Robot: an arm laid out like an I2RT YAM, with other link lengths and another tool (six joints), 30 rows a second.
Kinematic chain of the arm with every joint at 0, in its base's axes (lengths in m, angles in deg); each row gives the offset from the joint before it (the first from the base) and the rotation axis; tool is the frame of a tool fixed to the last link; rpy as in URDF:
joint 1: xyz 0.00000 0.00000 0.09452 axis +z
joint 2: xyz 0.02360 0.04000 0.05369 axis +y
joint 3: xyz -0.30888 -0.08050 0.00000 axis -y
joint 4: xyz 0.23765 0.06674 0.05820 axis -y
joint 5: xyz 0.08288 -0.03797 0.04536 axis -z
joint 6: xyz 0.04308 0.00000 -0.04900 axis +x
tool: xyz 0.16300 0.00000 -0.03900 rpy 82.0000 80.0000 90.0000
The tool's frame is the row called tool.
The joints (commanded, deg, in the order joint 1, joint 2, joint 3, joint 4, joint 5, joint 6), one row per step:
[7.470 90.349 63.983 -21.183 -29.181 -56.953]
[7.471 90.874 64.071 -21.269 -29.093 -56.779]
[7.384 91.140 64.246 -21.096 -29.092 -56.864]
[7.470 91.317 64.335 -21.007 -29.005 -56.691]
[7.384 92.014 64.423 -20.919 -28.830 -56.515]
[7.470 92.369 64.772 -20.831 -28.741 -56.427]
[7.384 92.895 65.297 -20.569 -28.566 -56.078]
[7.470 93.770 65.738 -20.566 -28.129 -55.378]
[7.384 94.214 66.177 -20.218 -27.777 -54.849]
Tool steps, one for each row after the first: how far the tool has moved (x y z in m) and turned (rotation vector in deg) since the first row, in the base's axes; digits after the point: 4 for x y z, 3 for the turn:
[0.0004 -0.0002 -0.0035 -0.042 0.607 -0.171]
[0.0023 -0.0006 -0.0037 -0.076 0.479 -0.203]
[0.0030 -0.0001 -0.0042 -0.050 0.566 -0.288]
[0.0043 -0.0012 -0.0085 -0.156 1.163 -0.606]
[0.0064 -0.0005 -0.0085 -0.166 1.122 -0.636]
[0.0105 -0.0011 -0.0081 -0.077 1.039 -1.067]
[0.0130 -0.0014 -0.0120 -0.095 1.807 -1.731]
[0.0170 -0.0026 -0.0116 -0.024 1.720 -2.399]

